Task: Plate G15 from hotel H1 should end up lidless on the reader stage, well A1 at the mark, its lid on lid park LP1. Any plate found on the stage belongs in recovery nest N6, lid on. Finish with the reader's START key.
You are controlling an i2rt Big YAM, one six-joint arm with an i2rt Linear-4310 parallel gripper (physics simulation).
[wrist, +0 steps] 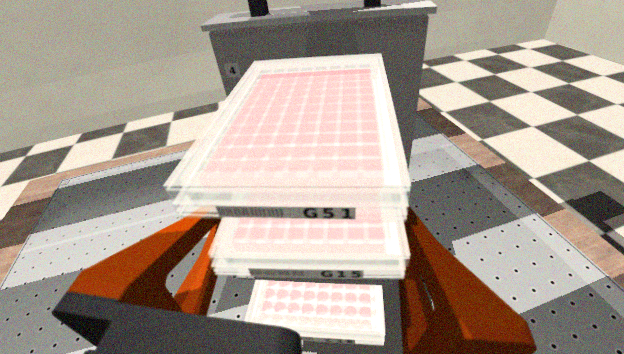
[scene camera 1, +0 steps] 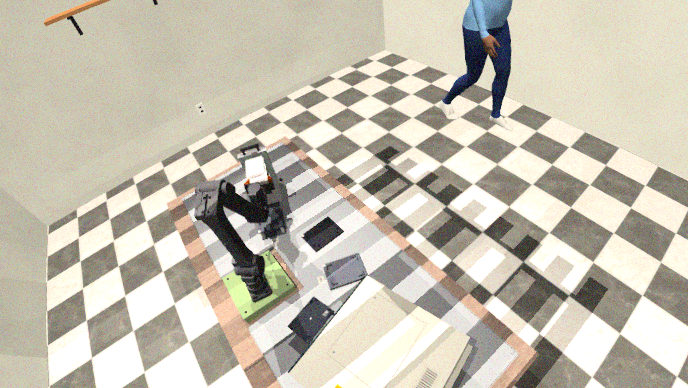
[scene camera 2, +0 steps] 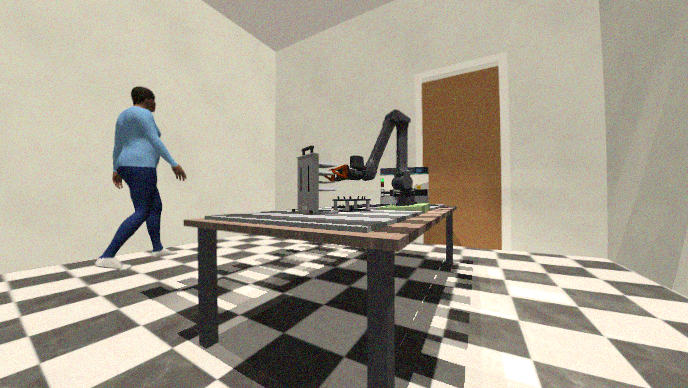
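Observation:
Plate G15 is the middle plate in the hotel, below plate G51 and above a third plate whose label is cut off. G15 has pink wells under a clear cover. My gripper is shut on G15, with an orange finger against each long side. G15 lies level at its hotel slot. The beige reader stands at the near end of the table in the first scene view. The stage, its mark and the START key cannot be made out.
A black tray, a grey tray and a dark tray lie between hotel and reader; their labels are unreadable. A low pegged rack stands near the hotel. The arm's green base is on the table. A person walks beyond it.

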